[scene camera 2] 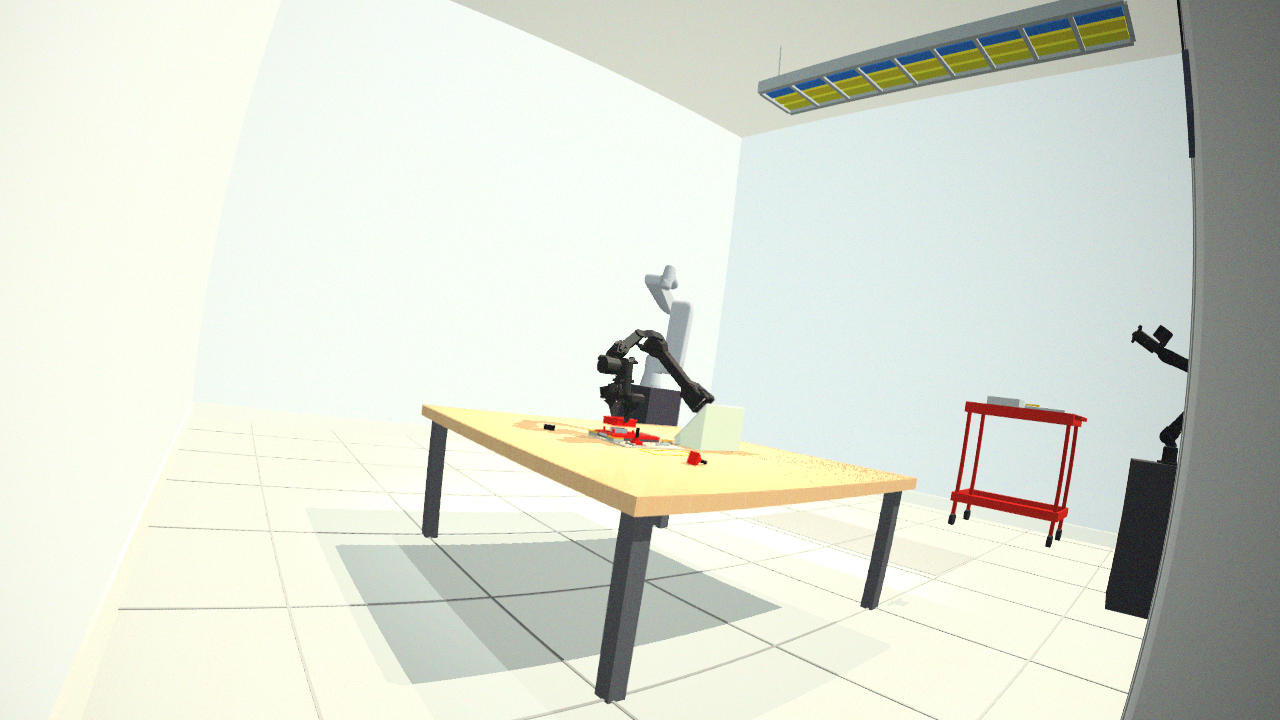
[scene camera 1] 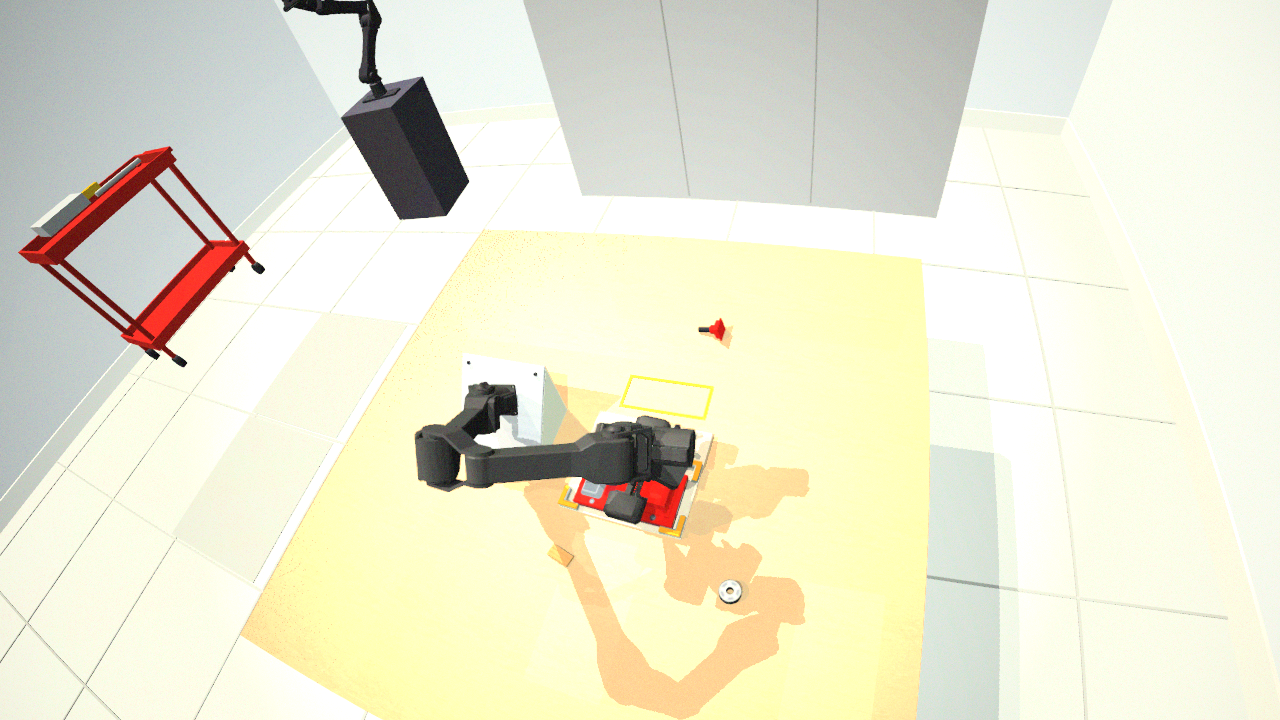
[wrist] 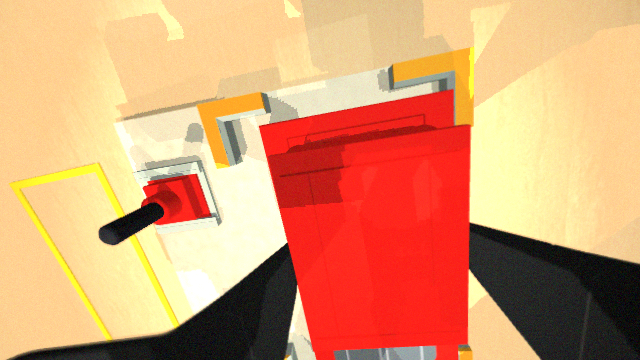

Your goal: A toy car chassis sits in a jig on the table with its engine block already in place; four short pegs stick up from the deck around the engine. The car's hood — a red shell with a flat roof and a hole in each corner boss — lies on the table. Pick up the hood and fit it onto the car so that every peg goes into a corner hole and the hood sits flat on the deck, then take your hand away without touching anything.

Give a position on a red hood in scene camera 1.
At 658, 495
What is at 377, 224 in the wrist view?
A red hood.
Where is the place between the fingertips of my gripper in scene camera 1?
646, 485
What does my gripper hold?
A red hood.
